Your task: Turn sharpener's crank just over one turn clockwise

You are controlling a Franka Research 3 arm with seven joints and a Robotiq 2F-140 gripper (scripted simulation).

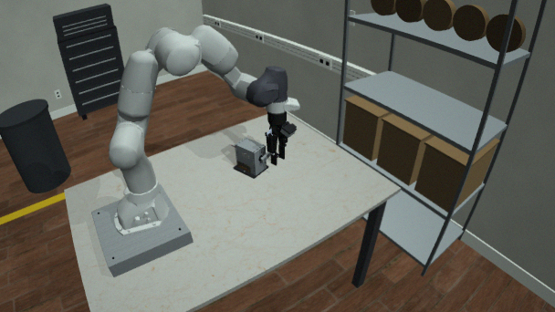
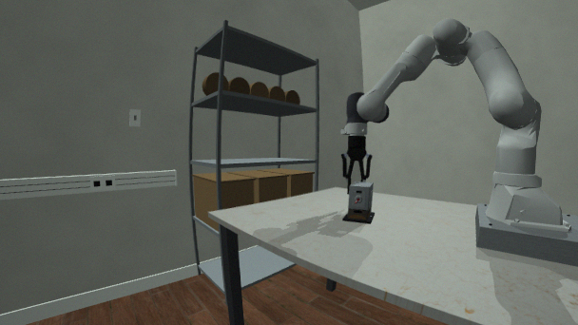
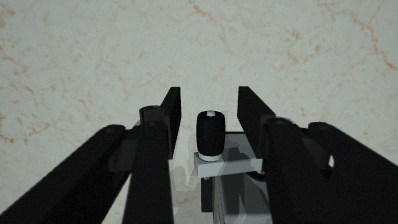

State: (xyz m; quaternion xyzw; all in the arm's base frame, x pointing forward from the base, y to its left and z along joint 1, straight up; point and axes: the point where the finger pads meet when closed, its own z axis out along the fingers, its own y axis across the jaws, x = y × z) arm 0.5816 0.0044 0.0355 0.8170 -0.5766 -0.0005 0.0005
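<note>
Now: the crank 2 cm behind my hand, 2 cm to the left of it and 1 cm below it.
</note>
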